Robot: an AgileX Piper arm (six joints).
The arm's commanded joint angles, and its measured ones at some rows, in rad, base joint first. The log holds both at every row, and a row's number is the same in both.
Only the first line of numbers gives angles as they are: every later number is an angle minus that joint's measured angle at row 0.
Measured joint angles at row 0:
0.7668 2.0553 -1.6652 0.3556 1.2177 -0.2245
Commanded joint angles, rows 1 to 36:
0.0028 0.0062 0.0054 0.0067 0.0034 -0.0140
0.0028 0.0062 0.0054 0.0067 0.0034 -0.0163
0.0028 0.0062 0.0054 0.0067 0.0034 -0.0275
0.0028 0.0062 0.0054 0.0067 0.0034 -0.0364
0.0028 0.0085 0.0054 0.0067 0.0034 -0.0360
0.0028 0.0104 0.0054 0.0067 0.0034 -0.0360
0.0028 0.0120 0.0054 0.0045 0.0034 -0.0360
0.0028 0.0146 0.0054 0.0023 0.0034 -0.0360
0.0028 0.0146 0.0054 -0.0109 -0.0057 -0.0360
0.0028 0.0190 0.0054 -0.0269 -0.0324 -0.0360
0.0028 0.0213 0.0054 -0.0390 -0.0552 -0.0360
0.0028 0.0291 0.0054 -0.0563 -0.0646 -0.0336
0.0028 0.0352 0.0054 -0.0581 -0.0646 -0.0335
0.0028 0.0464 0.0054 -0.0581 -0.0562 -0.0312
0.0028 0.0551 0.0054 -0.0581 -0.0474 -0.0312
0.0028 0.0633 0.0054 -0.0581 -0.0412 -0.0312
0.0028 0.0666 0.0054 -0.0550 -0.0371 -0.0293
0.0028 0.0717 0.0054 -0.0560 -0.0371 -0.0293
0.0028 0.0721 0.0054 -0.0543 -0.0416 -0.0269
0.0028 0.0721 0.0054 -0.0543 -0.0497 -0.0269
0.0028 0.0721 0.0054 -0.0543 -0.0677 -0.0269
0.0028 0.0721 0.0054 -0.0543 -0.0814 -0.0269
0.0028 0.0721 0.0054 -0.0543 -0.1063 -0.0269
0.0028 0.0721 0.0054 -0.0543 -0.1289 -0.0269
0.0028 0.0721 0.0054 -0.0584 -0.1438 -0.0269
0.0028 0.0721 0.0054 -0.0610 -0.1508 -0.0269
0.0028 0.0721 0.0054 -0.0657 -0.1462 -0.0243
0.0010 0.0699 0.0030 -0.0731 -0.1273 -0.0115
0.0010 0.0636 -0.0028 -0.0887 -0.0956 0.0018
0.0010 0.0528 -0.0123 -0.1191 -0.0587 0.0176
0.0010 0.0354 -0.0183 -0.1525 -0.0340 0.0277
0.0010 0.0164 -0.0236 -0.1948 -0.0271 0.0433
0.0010 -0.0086 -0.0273 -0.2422 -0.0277 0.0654
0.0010 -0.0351 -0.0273 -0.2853 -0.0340 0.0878
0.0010 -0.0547 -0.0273 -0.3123 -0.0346 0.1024
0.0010 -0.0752 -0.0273 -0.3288 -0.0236 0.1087
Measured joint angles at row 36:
0.0042 0.0213 -0.0116 -0.2011 -0.0423 0.0505
